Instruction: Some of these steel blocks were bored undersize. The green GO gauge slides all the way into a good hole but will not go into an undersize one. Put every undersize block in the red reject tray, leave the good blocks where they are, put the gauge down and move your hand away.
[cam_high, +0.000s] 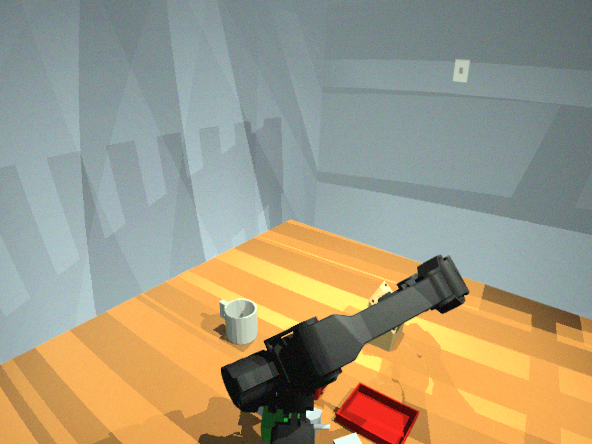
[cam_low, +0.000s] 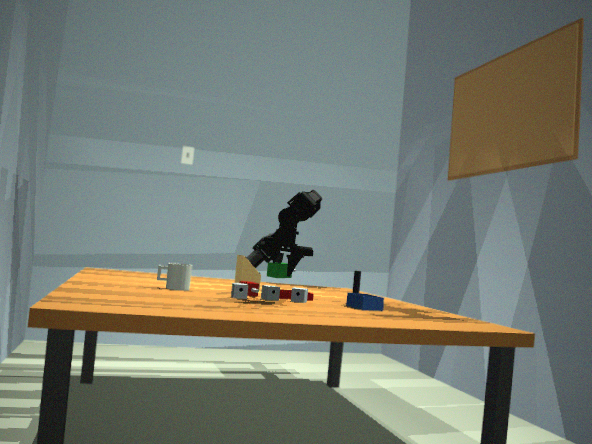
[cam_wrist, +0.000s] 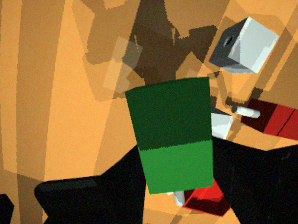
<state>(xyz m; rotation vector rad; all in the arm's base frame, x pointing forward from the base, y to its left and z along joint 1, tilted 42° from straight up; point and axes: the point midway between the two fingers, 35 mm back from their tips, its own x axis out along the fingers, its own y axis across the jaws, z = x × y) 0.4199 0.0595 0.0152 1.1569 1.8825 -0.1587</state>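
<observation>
The green GO gauge is 20 mm above my gripper tip, 10 mm to the left of it and 10 mm behind it. Round my gripper tip: red-handled gauge (140 mm behind, 80 mm to the right, 70 mm below); red reject tray (180 mm behind, 80 mm below, 70 mm to the left); steel block (60 mm below, 60 mm behind, 20 mm to the right).
</observation>
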